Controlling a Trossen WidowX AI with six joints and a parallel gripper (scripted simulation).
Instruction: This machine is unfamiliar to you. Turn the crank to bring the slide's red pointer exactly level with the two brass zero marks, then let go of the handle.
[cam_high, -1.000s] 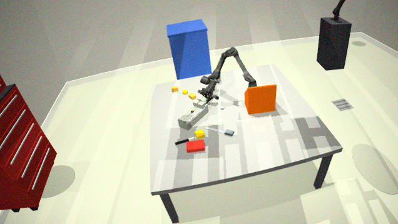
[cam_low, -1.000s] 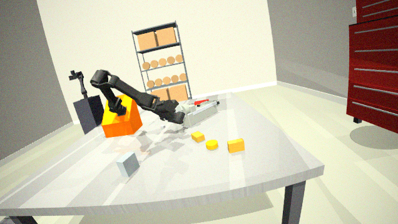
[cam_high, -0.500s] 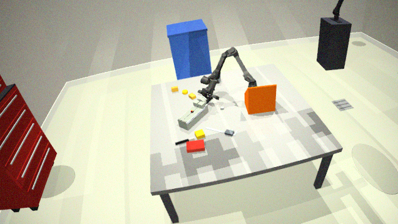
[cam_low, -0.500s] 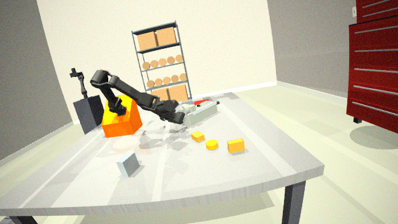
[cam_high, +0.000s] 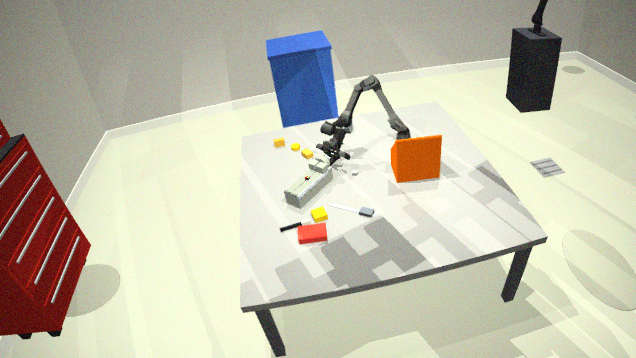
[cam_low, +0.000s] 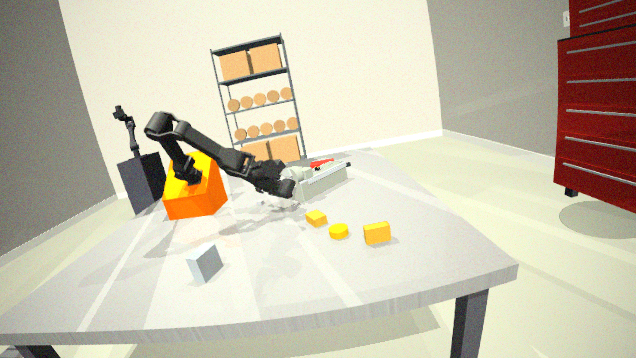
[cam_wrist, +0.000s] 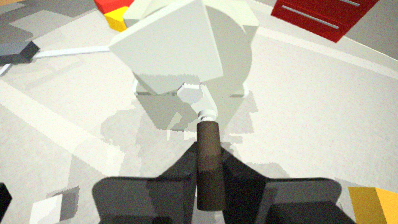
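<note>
Now: gripper tip 1 cm past the dark brown crank handle, 1 cm to the left of it and 3 cm below it. The rest, counted from my gripper tip: yellow block 6 cm ahead, 33 cm to the left, 2 cm below; then grey cube 16 cm behind, 39 cm to the right; then red pointer 10 cm ahead, 14 cm to the left, 5 cm above.
</note>
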